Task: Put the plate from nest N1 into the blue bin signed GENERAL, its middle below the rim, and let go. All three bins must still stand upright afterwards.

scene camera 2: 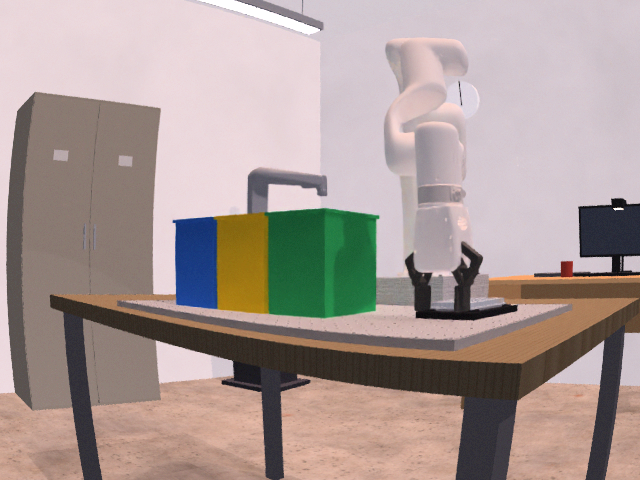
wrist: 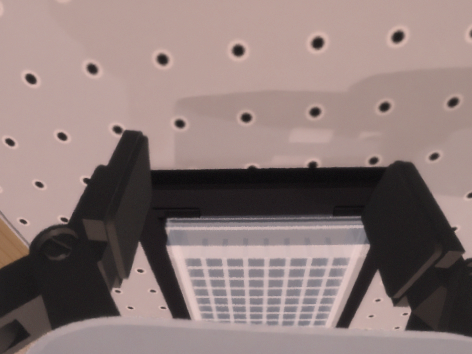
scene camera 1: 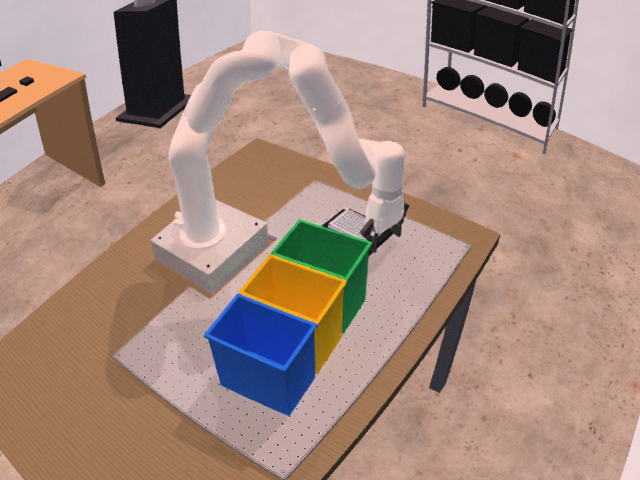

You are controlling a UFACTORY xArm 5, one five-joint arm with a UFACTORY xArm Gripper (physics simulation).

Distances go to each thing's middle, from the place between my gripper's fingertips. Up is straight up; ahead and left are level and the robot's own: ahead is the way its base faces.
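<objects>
You'll find the black nest [scene camera 2: 445,315] 20 mm to the left of my hand and 90 mm behind it, and it sits 10 mm below. The gridded plate [scene camera 1: 348,222] is also 20 mm to the left of my hand and 90 mm behind it. Then there's the green bin [scene camera 2: 321,262], which is 60 mm behind my hand, 250 mm to the right of it and 80 mm above it. As for the yellow bin [scene camera 1: 315,296], that one is 70 mm behind my hand and 390 mm to the right of it, again 80 mm above. Going by their middles, the yellow bin is the farthest from my hand of the things named here.
</objects>
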